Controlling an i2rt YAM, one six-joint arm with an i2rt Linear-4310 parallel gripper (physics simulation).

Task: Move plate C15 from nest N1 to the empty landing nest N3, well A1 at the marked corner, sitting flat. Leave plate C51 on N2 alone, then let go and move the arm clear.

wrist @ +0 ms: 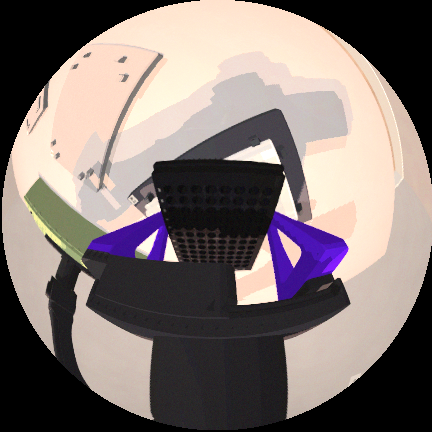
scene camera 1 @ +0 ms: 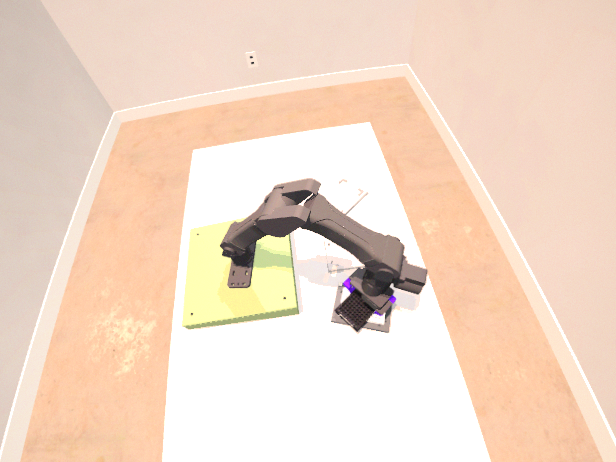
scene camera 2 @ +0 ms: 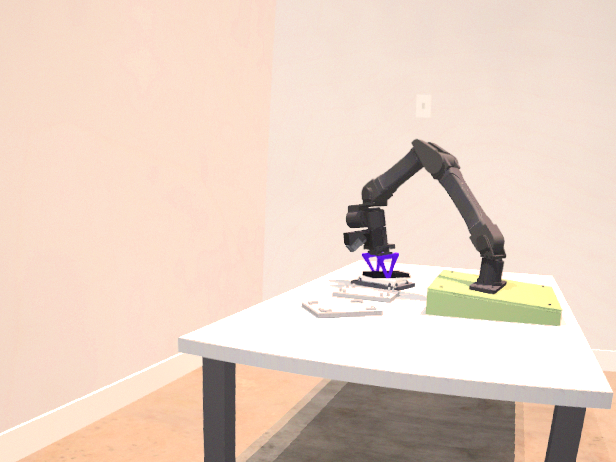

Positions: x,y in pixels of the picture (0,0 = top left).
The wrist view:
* my gripper: 217,214
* black perforated plate: 215,210, gripped by my gripper
